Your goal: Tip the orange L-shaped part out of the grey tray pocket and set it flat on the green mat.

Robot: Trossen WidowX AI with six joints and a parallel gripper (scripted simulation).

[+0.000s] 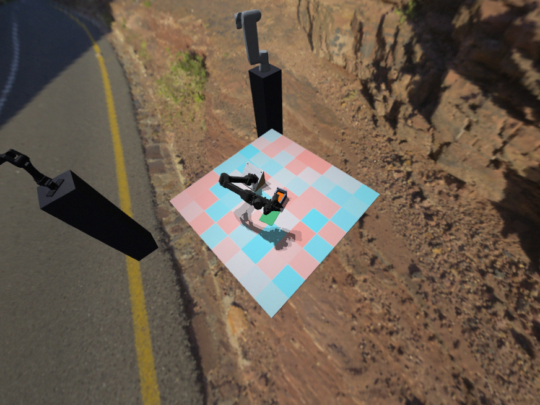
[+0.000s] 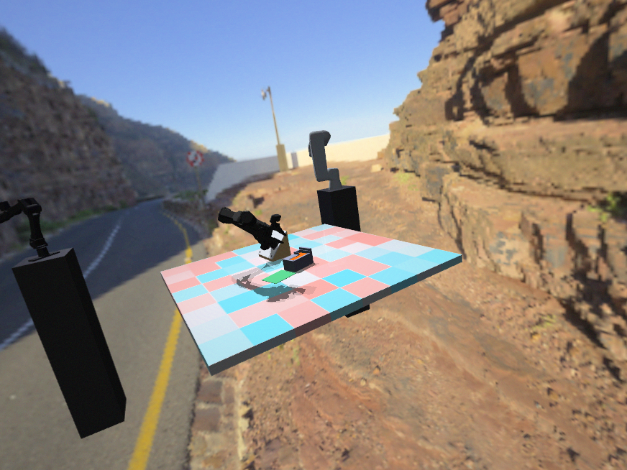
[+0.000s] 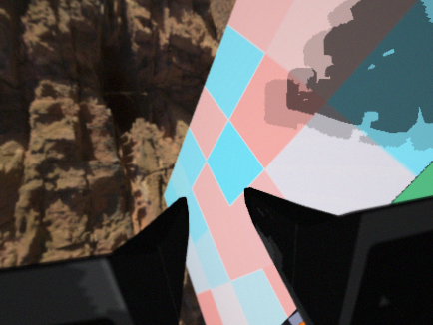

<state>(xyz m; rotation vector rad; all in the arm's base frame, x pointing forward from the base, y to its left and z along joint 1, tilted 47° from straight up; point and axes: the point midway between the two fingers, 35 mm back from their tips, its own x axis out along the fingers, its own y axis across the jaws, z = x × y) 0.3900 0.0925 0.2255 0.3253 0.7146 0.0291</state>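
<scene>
My gripper tip is now 18 cm past the orange L-shaped part, 18 cm above it and 12 cm to the right of it. Also, from my gripper tip: green mat 24 cm below, 12 cm behind, 3 cm to the right.
</scene>
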